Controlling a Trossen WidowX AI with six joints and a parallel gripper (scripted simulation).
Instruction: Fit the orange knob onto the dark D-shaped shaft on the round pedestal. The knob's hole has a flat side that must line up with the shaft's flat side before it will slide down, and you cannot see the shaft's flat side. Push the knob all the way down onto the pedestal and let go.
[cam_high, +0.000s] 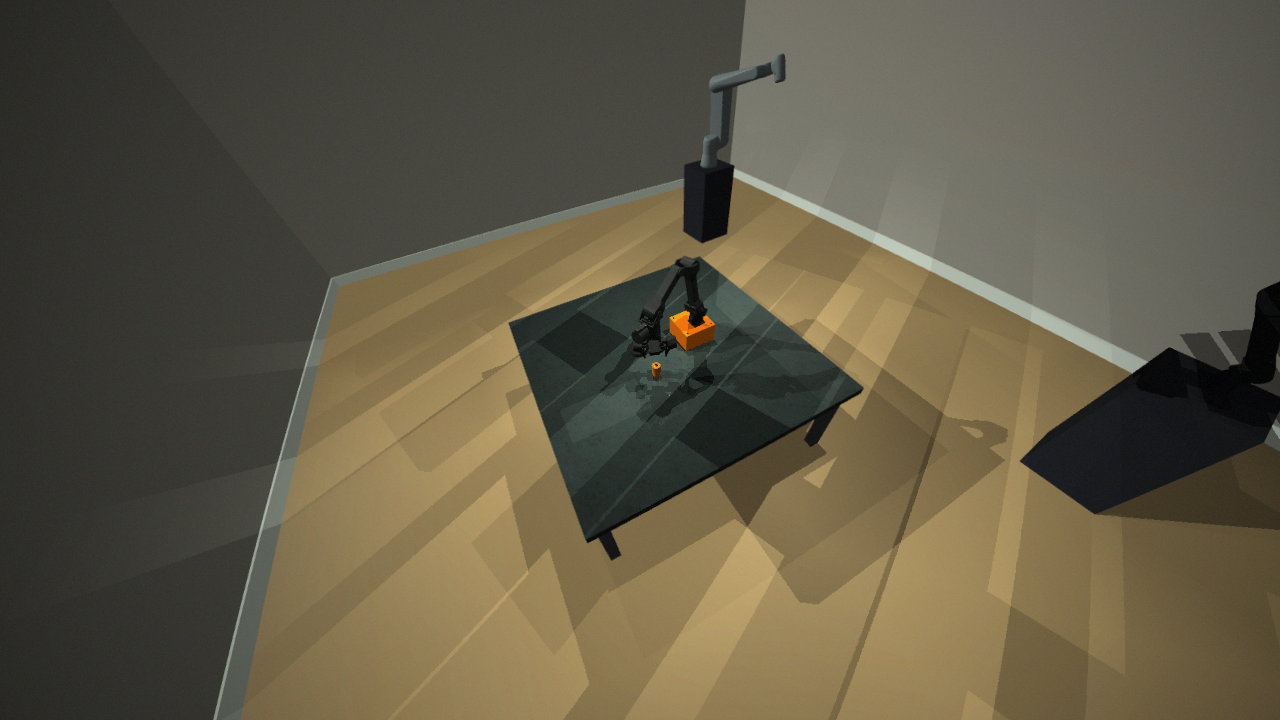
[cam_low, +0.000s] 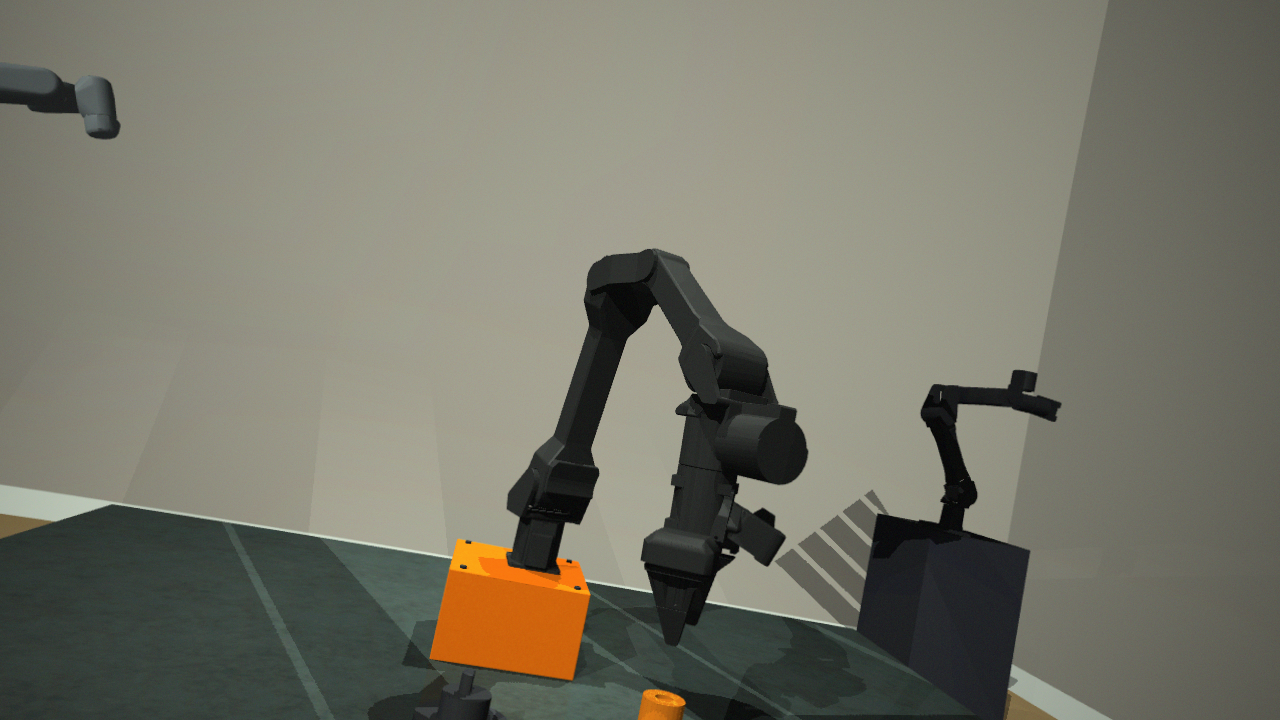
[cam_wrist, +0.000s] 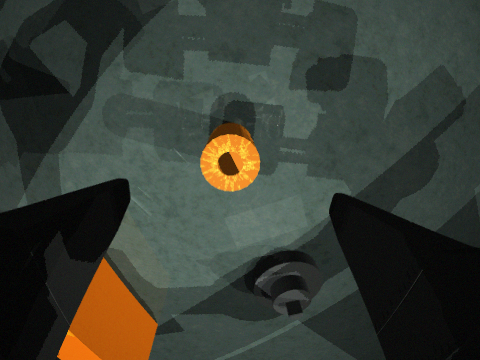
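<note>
The orange knob is 9 cm below my gripper tip. Round my gripper tip: round dark pedestal 18 cm to the right, 9 cm below.
</note>
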